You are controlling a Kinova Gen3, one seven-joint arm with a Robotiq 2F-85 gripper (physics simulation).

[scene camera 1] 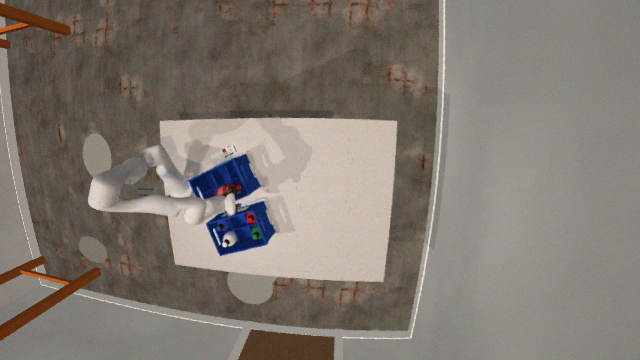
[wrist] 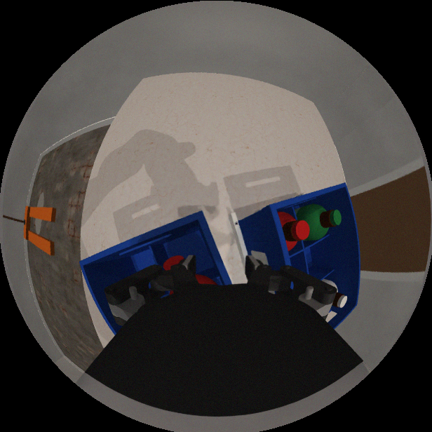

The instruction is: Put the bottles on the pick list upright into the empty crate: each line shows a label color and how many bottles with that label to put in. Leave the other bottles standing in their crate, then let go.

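Frame: origin at the arm's base, x back, y right, z up, level; centimetres.
Seen in the pictures: gripper, fingertip midpoint: [scene camera 1: 240,198]; arm's base at its link origin: [scene camera 1: 181,188].
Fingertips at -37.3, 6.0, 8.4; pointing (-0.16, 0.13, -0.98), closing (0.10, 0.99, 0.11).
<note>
Offsets run from my fingertips to a thing's top centre, as dx, dy, dz. "*": to the spot under its first point. Level surfaces: height alone.
The upper blue crate {* -3.0, -10.5, -9.1} [scene camera 1: 248,172] [wrist: 212,240] holds a red bottle {+6.1, -3.1, +0.8} [scene camera 1: 221,191] [wrist: 204,280], tilted, its cap toward the crate's right end in the scene view. My gripper [scene camera 1: 231,190] [wrist: 220,263] is open with nothing between its fingers, low over this bottle, and partly hides it. The lower blue crate {* -8.9, +17.8, -13.4} [scene camera 1: 270,222] [wrist: 260,225] holds a red bottle {-2.6, +11.4, -0.1} [scene camera 1: 251,217] [wrist: 299,230], a green bottle {-3.7, +20.3, -0.1} [scene camera 1: 256,232] [wrist: 311,223], a white bottle {+13.6, +23.9, -0.1} [scene camera 1: 229,239] [wrist: 341,300] and a blue bottle {+15.0, +15.0, -0.1} [scene camera 1: 220,226]. The pick list {+12.0, -20.7, -16.2} [scene camera 1: 229,150] shows a red mark; its text is too small to read.
Both crates stand close together on the pale table top {dz -16.4} [scene camera 1: 340,200] [wrist: 225,115], with a narrow white strip [wrist: 240,241] between them. The crates have dividers and raised end walls. The arm [scene camera 1: 150,204] reaches in from the left over the crates' near edges.
</note>
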